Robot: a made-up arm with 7 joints. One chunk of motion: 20 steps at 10 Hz.
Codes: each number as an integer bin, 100 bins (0 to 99) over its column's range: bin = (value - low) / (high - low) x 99, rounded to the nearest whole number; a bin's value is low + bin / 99 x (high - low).
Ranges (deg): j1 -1.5..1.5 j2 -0.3..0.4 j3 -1..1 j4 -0.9..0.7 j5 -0.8..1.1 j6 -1.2..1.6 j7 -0.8..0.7
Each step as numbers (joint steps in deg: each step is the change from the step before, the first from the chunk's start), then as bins.
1 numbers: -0.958 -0.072 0.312 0.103 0.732 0.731 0.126
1 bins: 18 32 65 62 80 68 61
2 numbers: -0.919 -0.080 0.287 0.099 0.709 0.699 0.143
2 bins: 19 31 64 62 79 67 62
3 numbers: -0.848 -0.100 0.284 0.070 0.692 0.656 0.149
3 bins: 22 28 64 60 78 66 63
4 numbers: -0.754 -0.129 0.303 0.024 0.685 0.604 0.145
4 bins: 25 24 64 57 77 64 62
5 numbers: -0.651 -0.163 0.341 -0.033 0.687 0.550 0.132
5 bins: 28 19 66 54 77 62 62
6 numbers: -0.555 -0.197 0.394 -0.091 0.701 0.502 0.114
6 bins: 31 15 69 50 78 60 60
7 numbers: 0.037 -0.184 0.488 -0.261 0.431 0.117 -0.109
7 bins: 51 16 74 40 64 47 46
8 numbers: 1.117 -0.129 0.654 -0.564 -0.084 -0.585 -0.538
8 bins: 86 24 82 21 37 22 17
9 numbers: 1.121 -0.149 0.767 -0.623 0.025 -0.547 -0.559
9 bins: 86 21 87 17 43 23 16
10 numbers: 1.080 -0.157 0.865 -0.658 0.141 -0.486 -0.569
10 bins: 85 20 92 15 49 25 15
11 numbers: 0.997 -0.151 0.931 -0.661 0.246 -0.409 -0.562
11 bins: 82 21 96 15 55 28 16
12 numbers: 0.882 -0.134 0.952 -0.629 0.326 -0.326 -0.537
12 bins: 79 23 97 17 59 31 17
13 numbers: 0.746 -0.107 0.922 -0.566 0.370 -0.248 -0.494
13 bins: 74 27 95 21 61 34 20
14 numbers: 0.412 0.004 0.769 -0.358 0.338 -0.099 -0.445
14 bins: 63 43 88 34 59 39 23
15 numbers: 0.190 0.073 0.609 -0.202 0.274 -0.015 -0.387
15 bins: 56 53 80 43 56 42 27
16 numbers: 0.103 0.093 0.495 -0.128 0.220 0.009 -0.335
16 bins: 53 56 74 48 53 43 31
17 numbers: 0.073 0.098 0.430 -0.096 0.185 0.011 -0.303
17 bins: 52 56 71 50 51 43 33
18 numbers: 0.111 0.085 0.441 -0.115 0.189 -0.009 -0.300
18 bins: 53 54 71 49 52 42 33
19 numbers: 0.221 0.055 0.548 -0.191 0.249 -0.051 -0.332
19 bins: 57 50 77 44 55 41 31
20 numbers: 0.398 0.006 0.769 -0.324 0.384 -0.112 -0.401
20 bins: 63 43 88 36 62 38 26
